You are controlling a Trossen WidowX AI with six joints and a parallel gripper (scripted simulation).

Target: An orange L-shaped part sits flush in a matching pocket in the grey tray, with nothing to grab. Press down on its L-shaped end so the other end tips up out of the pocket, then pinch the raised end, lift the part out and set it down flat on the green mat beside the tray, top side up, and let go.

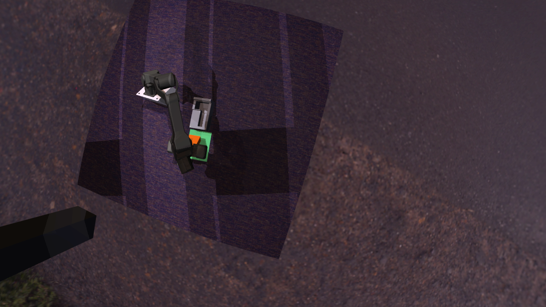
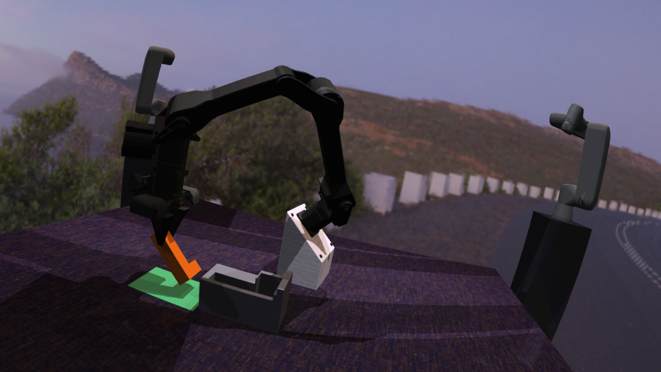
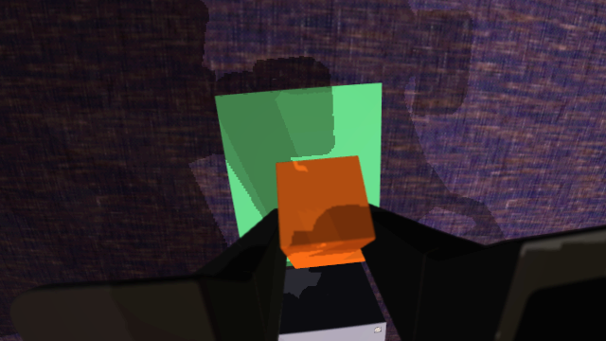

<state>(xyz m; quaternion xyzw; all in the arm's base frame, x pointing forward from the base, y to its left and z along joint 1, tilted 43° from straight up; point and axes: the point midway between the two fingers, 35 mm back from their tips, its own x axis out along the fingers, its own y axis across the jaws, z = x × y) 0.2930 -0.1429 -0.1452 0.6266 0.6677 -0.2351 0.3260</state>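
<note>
Right now the orange l-shaped part is 20 mm behind my gripper tip, 30 mm to the left of it and 30 mm below it. Also, from my gripper tip: green mat: 20 mm to the left, 100 mm below.
</note>
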